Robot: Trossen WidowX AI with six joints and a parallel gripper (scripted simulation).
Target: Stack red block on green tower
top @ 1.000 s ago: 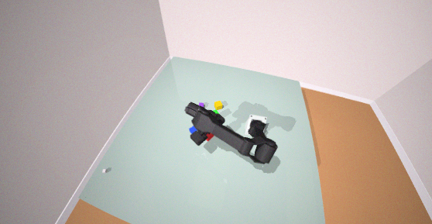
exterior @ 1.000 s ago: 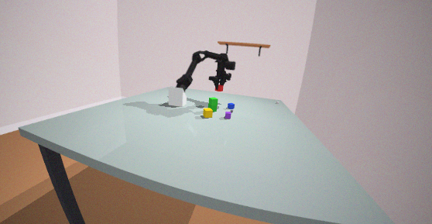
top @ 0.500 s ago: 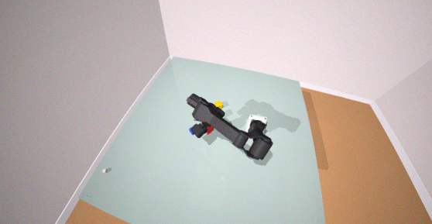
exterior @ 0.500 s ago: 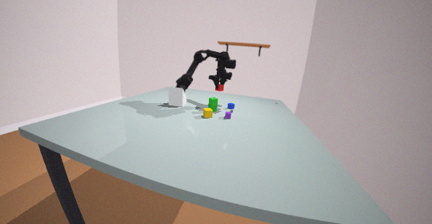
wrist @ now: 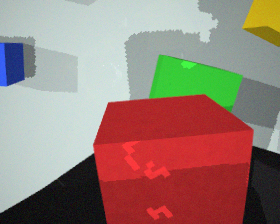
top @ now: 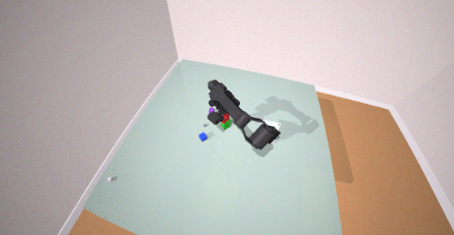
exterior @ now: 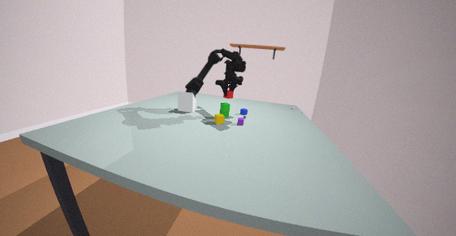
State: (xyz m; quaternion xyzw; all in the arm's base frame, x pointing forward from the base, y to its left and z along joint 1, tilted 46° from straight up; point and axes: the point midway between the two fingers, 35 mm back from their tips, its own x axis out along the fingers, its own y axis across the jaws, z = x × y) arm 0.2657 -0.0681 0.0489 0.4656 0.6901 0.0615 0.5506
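My gripper tip is 20 mm past the yellow block, 140 mm to the left of it and 110 mm above it. The rest, counted from my gripper tip: purple block: 100 mm ahead, 120 mm to the right, 110 mm below; red block: 10 mm above; blue block: 110 mm ahead, 80 mm to the left, 110 mm below.
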